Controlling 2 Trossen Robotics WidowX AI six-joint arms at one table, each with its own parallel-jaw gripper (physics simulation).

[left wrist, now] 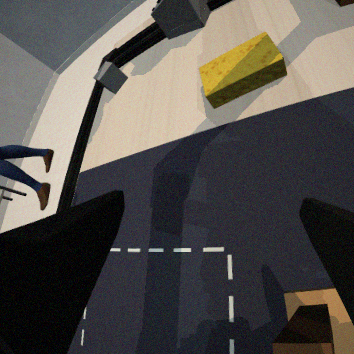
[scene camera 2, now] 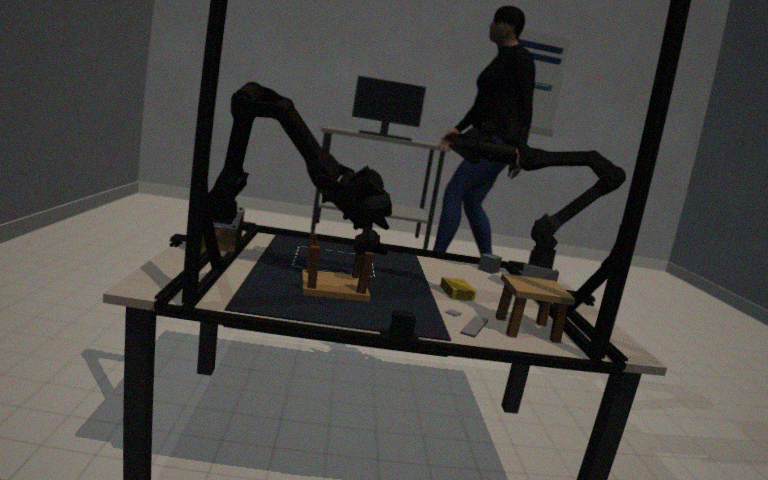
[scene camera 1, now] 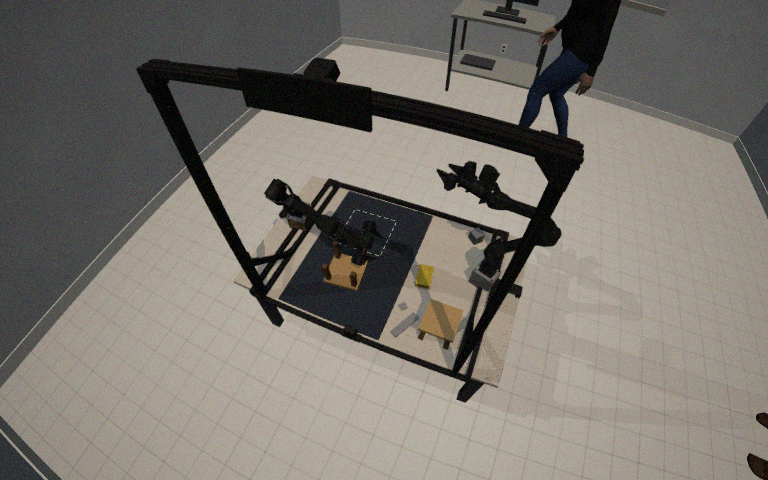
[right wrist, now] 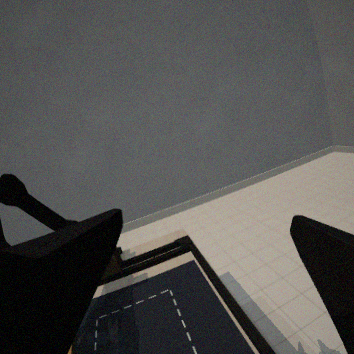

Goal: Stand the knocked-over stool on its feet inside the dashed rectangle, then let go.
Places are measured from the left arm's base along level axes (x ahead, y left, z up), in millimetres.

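Pixels of known places: left gripper, fingertip midpoint: (left wrist: 214, 202) (scene camera 2: 387, 241) (scene camera 1: 379, 248); right gripper, fingertip midpoint: (scene camera 2: 447, 141) (scene camera 1: 442, 167) (right wrist: 207, 220); left arm's base, link origin: (scene camera 2: 222, 215); right arm's base, link origin: (scene camera 2: 540, 268) (scene camera 1: 487, 270).
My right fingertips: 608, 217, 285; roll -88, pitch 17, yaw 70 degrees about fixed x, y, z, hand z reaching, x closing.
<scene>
Ahead of a thing's pixels: the offset from my right fingertips to its top centre, as dx, dy, dz.
The knocked-over stool @[-284, -388, -273] (scene camera 1: 342, 276) (scene camera 2: 335, 291) (left wrist: 306, 332) lies upside down on the dark mat, its light wooden seat flat and its brown legs pointing up. It is on the near side of the white dashed rectangle (scene camera 1: 387, 237) (scene camera 2: 294, 257) (left wrist: 214, 249), outside it. My left gripper (scene camera 1: 368, 245) (scene camera 2: 370, 243) (left wrist: 214, 202) is open and empty, low beside and above the stool's back right leg in scene camera 2; the contact cannot be told. My right gripper (scene camera 1: 445, 170) (right wrist: 206, 220) is open and empty, high beyond the table's far edge.
A second stool @[+176, -506, -280] (scene camera 1: 441, 318) (scene camera 2: 535, 287) stands upright at the near right. A yellow sponge @[+47, -288, -363] (scene camera 1: 424, 275) (scene camera 2: 457, 288) (left wrist: 240, 67) lies right of the mat. Small grey pieces @[+42, -529, -385] (scene camera 1: 404, 324) (scene camera 2: 474, 326) lie near the second stool. A grey block @[+213, +8, -339] (scene camera 2: 489, 263) (left wrist: 111, 77) sits at the far edge. Black frame posts surround the table.
</scene>
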